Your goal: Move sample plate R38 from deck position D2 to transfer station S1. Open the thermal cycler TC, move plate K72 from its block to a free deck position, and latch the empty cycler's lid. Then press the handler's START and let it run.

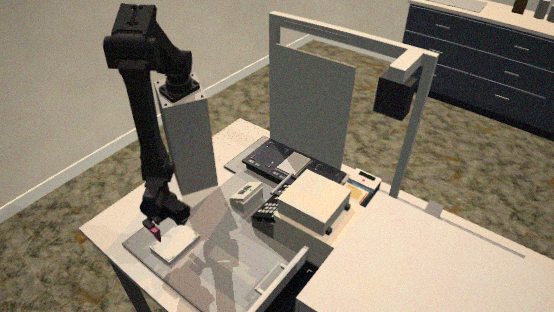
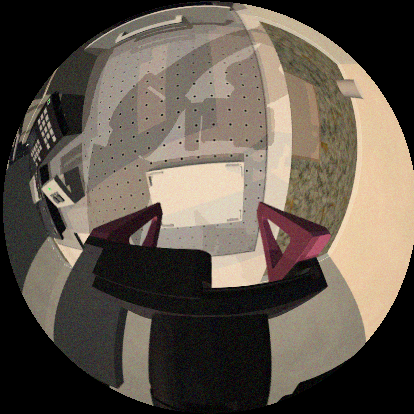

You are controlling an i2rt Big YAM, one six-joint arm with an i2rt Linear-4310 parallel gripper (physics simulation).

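Frame: origin at the arm's base, x ahead, y left, z up, level; centimetres.
Where they show: gripper, fingertip midpoint: [image 1: 171, 233] [image 2: 209, 207]; arm's base at its link origin: [image 1: 179, 89].
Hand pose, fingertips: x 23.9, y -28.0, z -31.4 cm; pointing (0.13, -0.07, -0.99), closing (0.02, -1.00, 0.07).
Observation:
Things, the pixels of their top centre, and the offset from my fingertips. "*": a spot on its surface instead. Level surfaces: height alone.
- low white block at its top centre: [image 2: 196, 197] [image 1: 174, 240] dx -2.4, dy +1.3, dz -7.5 cm
- pale plate at its top centre: [image 1: 294, 163] dx +5.6, dy +56.1, dz -3.3 cm
- dark deck at its surface level: dz -5.0 cm
- boxy white cycler at a spot on its surface: [image 1: 315, 197] * dx +30.7, dy +34.6, dz +10.5 cm
- keypad at its top centre: [image 1: 267, 207] dx +14.8, dy +29.6, dz -1.2 cm
- small white box at its top centre: [image 2: 49, 198] [image 1: 246, 186] dx +2.0, dy +32.5, dz -1.4 cm
- perforated board at its surface level: dz -9.5 cm
- black box at a spot on its surface: [image 1: 395, 95] * dx +41.7, dy +52.9, dz +43.2 cm
- large white top at its surface level: dz +30.5 cm
My gripper [image 1: 169, 234] [image 2: 209, 207] is open and empty, its magenta fingers wide apart above a low white block [image 1: 175, 243] [image 2: 197, 195] with corner guides. The block bears no readable label. A pale plate [image 1: 295, 164] lies on the dark deck [image 1: 267, 152] at the back; its label is too small to read. The boxy white cycler [image 1: 315, 197] has its lid down; its latch state cannot be told, and plate K72 does not show. A keypad [image 1: 266, 208] [image 2: 47, 125] is at its side. A small white box [image 1: 247, 196] [image 2: 56, 193] stands nearby; START cannot be made out.
The white block rests on a perforated board [image 1: 135, 245] [image 2: 130, 110]. A grey column [image 1: 190, 145] carries the arm. A grey panel [image 1: 310, 100] and a frame [image 1: 412, 125] with a black box [image 1: 395, 95] stand behind. A pale handled front [image 1: 280, 282] and large white top [image 1: 430, 250] are at right.

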